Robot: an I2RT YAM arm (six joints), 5 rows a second.
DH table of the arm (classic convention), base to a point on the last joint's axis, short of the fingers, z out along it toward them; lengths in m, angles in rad. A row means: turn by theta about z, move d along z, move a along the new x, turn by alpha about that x. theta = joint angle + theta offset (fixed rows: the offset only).
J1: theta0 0, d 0.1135, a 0.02, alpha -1.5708
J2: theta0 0, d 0, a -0.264, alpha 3.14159
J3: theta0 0.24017, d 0, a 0.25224, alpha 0
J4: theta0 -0.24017, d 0, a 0.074, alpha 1.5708
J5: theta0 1.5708, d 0, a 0, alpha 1.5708
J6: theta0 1.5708, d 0.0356, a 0, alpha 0
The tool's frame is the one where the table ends.
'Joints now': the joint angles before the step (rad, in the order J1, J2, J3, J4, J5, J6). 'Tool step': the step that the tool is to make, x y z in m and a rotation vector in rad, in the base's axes. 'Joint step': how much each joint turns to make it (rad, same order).
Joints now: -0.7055, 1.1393, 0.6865, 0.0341, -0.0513, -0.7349
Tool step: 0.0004, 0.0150, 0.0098, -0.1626, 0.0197, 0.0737
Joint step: 0.0517, -0.0596, -0.0254, 0.0479, 0.0307, -0.1372
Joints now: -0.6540, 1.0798, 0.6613, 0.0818, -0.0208, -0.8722
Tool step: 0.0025, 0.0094, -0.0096, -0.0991, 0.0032, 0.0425
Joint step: 0.0402, -0.0105, -0.0675, 0.1124, 0.0226, -0.0786
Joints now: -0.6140, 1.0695, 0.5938, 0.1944, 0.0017, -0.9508
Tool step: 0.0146, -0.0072, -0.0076, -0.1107, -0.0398, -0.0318
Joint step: 0.0186, 0.0950, -0.0253, 0.2179, 0.0648, -0.0550
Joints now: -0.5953, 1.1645, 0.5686, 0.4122, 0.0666, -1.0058
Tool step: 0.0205, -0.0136, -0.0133, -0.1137, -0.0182, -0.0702
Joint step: 0.0125, 0.1622, 0.0029, 0.2459, 0.0937, -0.0725
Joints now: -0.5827, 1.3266, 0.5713, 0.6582, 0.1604, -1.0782
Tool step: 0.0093, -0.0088, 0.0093, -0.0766, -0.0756, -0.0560
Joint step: -0.0009, 0.0621, 0.0343, 0.1369, 0.0560, -0.0203
